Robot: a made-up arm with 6 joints. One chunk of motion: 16 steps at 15 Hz.
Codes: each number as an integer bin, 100 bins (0 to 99) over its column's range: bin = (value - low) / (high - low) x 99, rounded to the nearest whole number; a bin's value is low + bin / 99 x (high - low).
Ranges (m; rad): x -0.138..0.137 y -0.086..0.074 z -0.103..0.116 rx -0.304..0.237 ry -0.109..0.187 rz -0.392..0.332
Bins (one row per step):
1: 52 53 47 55 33 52
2: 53 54 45 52 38 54
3: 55 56 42 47 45 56
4: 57 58 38 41 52 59
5: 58 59 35 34 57 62
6: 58 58 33 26 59 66
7: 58 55 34 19 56 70
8: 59 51 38 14 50 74
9: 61 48 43 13 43 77
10: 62 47 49 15 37 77
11: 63 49 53 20 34 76
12: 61 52 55 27 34 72
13: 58 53 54 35 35 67
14: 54 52 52 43 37 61
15: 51 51 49 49 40 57
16: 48 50 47 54 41 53
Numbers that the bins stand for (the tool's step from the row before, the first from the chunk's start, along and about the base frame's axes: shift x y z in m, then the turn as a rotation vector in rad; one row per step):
1: 0.00644 -0.00034 0.00097 -0.00344 -0.01033 -0.01172
2: 0.00922 0.00127 -0.00345 -0.01984 0.00462 0.00291
3: 0.01478 0.00451 -0.01009 -0.04716 0.02555 0.01754
4: 0.02033 0.00774 -0.01894 -0.07995 0.04647 0.03947
5: 0.02311 0.00935 -0.02558 -0.11820 0.06142 0.06141
6: 0.02311 0.00774 -0.03000 -0.16192 0.06740 0.09067
7: 0.02311 0.00289 -0.02779 -0.20017 0.05843 0.11992
8: 0.02589 -0.00358 -0.01894 -0.22749 0.04049 0.14917
9: 0.03144 -0.00842 -0.00788 -0.23296 0.01957 0.17111
10: 0.03422 -0.01004 0.00539 -0.22203 0.00163 0.17111
11: 0.03700 -0.00681 0.01424 -0.19471 -0.00734 0.16380
12: 0.03144 -0.00196 0.01867 -0.15645 -0.00734 0.13455
13: 0.02311 -0.00034 0.01645 -0.11274 -0.00435 0.09798
14: 0.01200 -0.00196 0.01203 -0.06902 0.00163 0.05410
15: 0.00367 -0.00358 0.00539 -0.03623 0.01060 0.02485
16: -0.00467 -0.00519 0.00097 -0.00891 0.01359 -0.00440

